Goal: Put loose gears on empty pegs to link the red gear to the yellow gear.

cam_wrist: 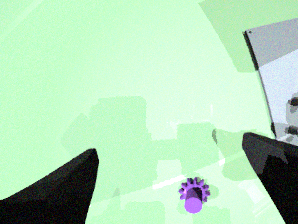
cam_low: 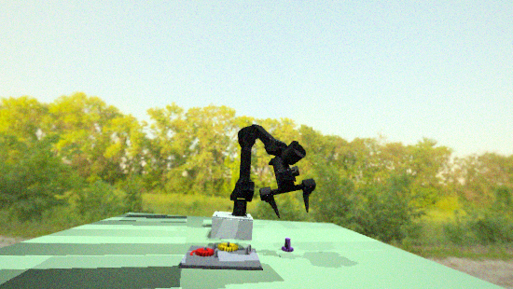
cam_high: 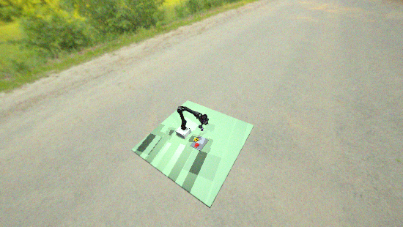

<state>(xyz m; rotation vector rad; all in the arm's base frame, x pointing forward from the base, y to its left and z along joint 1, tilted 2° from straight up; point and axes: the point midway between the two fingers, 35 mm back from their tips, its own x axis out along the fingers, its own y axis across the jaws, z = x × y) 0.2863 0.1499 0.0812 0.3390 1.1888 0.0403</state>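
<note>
My gripper tip is 110 mm above the purple gear, 90 mm past it and 10 mm to the right of it. The rest, counted from my gripper tip: grey board 210 mm to the right, 120 mm below, 20 mm ahead; then red gear 260 mm to the right, 110 mm below, 10 mm ahead; then yellow gear 200 mm to the right, 110 mm below, 50 mm behind.
</note>
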